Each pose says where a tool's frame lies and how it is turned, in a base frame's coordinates. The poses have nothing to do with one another.
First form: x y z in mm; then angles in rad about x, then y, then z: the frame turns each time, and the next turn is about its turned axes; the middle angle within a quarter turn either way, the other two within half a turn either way.
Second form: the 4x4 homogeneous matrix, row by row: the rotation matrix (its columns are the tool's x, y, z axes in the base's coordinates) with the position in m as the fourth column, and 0 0 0 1 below. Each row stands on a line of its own. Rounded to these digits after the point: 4 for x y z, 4 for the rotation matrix.
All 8 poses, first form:
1: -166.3, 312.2, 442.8, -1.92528, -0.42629, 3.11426
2: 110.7, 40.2, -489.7, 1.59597, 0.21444, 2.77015
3: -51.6, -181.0, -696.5, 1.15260, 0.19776, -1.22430
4: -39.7, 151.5, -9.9, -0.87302, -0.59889, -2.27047
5: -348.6, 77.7, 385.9, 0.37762, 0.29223, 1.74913
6: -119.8, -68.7, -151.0, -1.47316, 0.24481, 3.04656
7: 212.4, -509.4, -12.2, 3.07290, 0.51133, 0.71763
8: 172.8, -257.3, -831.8, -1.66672, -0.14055, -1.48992
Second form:
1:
-0.9102, -0.0249, -0.4135, -0.1663
-0.3971, 0.3364, 0.8539, 0.3122
0.1178, 0.9414, -0.3160, 0.4428
0, 0, 0, 1

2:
-0.9105, -0.3546, 0.2128, 0.1107
-0.2074, -0.0538, -0.9768, 0.0402
0.3579, -0.9335, -0.0246, -0.4897
0, 0, 0, 1

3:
0.3330, 0.9222, 0.1965, -0.0516
-0.3210, 0.3068, -0.8960, -0.1810
-0.8866, 0.2353, 0.3982, -0.6965
0, 0, 0, 1

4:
-0.5319, 0.6319, -0.5637, -0.0397
-0.7697, -0.0833, 0.6329, 0.1515
0.3530, 0.7706, 0.5307, -0.0099
0, 0, 0, 1

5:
-0.1699, -0.9424, 0.2881, -0.3486
0.8960, -0.2694, -0.3531, 0.0777
0.4104, 0.1981, 0.8901, 0.3859
0, 0, 0, 1

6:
-0.9658, -0.0921, 0.2424, -0.1198
0.2494, -0.0742, 0.9656, -0.0687
-0.0709, 0.9930, 0.0946, -0.1510
0, 0, 0, 1

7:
0.6570, -0.5735, 0.4893, 0.2124
-0.6307, -0.7737, -0.0599, -0.5094
0.4129, -0.2693, -0.8700, -0.0122
0, 0, 0, 1

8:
0.0800, 0.9869, -0.1401, 0.1728
0.1067, 0.1313, 0.9856, -0.2573
0.9911, -0.0938, -0.0948, -0.8318
0, 0, 0, 1

